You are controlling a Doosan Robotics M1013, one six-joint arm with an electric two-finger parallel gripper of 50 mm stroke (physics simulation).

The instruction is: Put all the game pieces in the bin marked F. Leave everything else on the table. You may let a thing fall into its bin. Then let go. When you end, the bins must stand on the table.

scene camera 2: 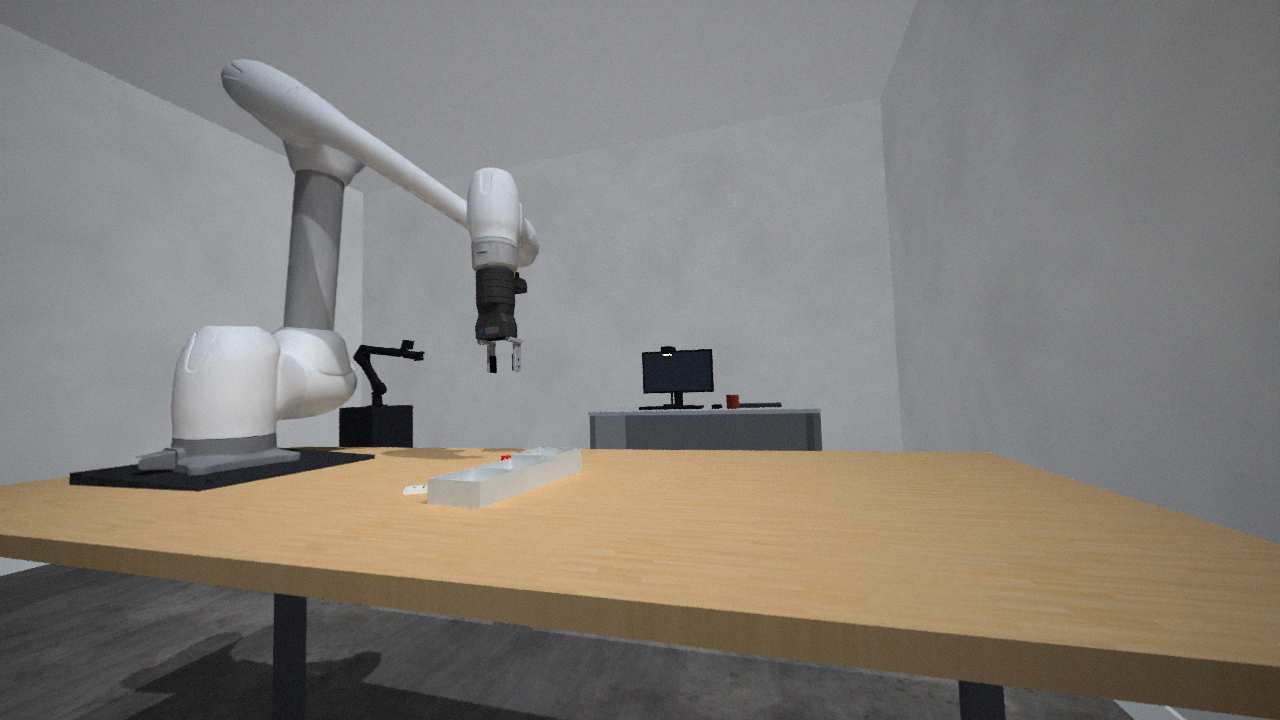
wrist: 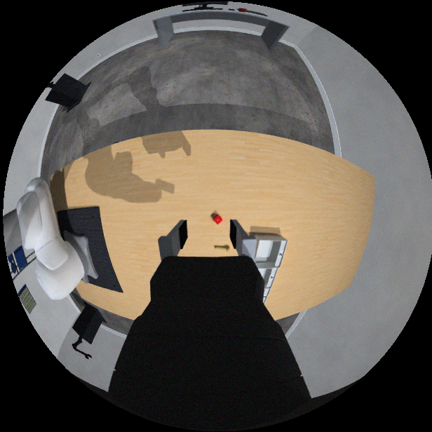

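Pixels of known places: gripper, fingertip midpoint: [scene camera 2: 504, 372]; arm's base, link origin: [scene camera 2: 225, 463].
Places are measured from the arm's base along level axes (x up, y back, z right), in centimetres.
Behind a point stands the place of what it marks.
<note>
My gripper [scene camera 2: 503, 356] @[x 16.5, y -50.6, z -21.8 cm] [wrist: 208, 228] is open and empty, high above the table. A red die-like cube [scene camera 2: 505, 457] @[x -0.1, y -53.6, z -18.0 cm] [wrist: 217, 219] lies on the table; in the wrist view it shows between and slightly beyond the fingertips. A small brass-coloured piece [wrist: 222, 247] lies nearer my gripper's body in that view. A flat white piece with dark dots [scene camera 2: 414, 489] @[x -0.9, y -56.6, z 5.9 cm] lies left of the near end of the bin row. The joined row of white bins [scene camera 2: 456, 492] @[x 0.2, y -68.0, z 10.0 cm] [wrist: 283, 246] stands on the table, right of the fingers in the wrist view. My gripper's body hides part of the row there; the F label does not show.
The robot's black base plate [scene camera 2: 331, 462] @[x -0.9, y -17.1, z -9.4 cm] [wrist: 107, 250] is at the left of the table [scene camera 2: 760, 528] @[x -1.5, y -104.5, z 8.7 cm] [wrist: 320, 200]. A desk [scene camera 2: 716, 429] with a monitor [scene camera 2: 677, 370] and a red cup [scene camera 2: 732, 401] stands beyond the table. A small black arm [scene camera 2: 371, 367] stands behind at the left.
</note>
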